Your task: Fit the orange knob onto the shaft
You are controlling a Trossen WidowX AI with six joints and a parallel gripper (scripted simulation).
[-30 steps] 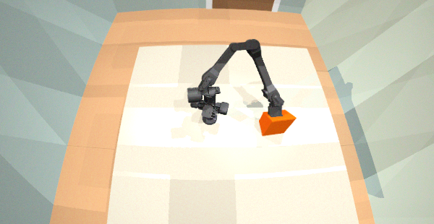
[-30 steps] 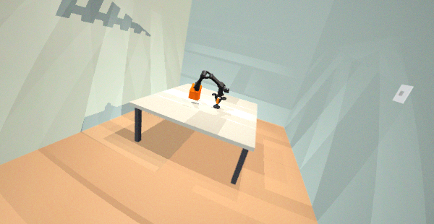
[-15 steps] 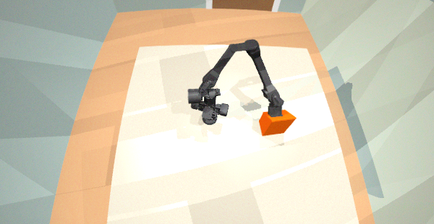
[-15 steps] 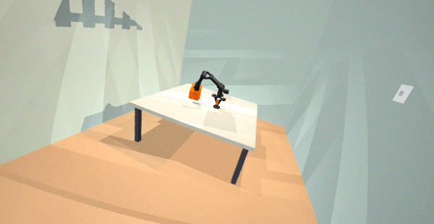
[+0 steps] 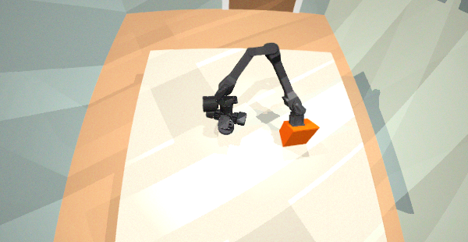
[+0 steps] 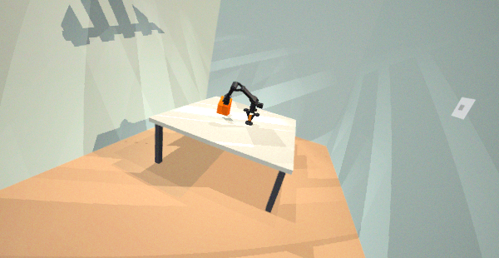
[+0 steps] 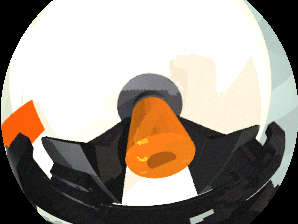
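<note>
Right now the orange knob is 20 mm above my gripper tip. Also, from my gripper tip: dark pedestal: 20 mm below.
</note>
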